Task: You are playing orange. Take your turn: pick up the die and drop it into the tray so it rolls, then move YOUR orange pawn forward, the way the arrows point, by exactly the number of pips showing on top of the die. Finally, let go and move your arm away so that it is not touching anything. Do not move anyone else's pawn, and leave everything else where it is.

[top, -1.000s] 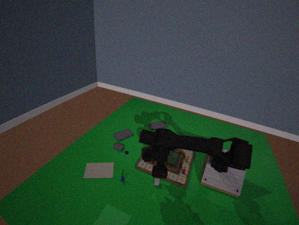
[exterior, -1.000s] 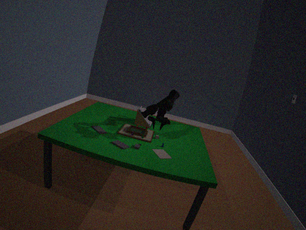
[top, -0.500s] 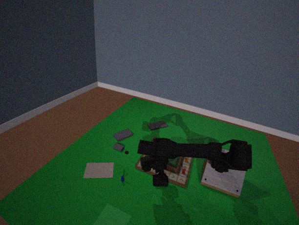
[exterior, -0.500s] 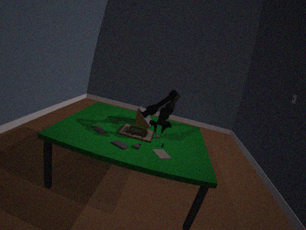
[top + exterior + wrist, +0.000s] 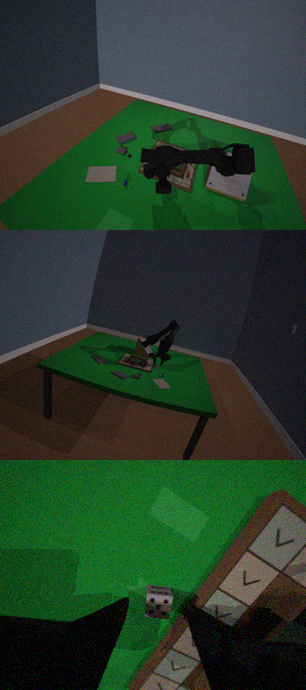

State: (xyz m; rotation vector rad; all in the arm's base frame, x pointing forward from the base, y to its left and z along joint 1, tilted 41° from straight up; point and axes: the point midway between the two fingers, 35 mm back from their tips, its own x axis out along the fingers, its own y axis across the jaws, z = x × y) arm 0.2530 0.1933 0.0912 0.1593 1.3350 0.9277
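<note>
Now: gripper tip 1 cm above the die. Round my gripper tip: red pawn 13 cm to the right, 10 cm behind; green pawn 12 cm ahead, 10 cm to the right; blue pawn 15 cm ahead, 7 cm to the left, 1 cm below.
</note>
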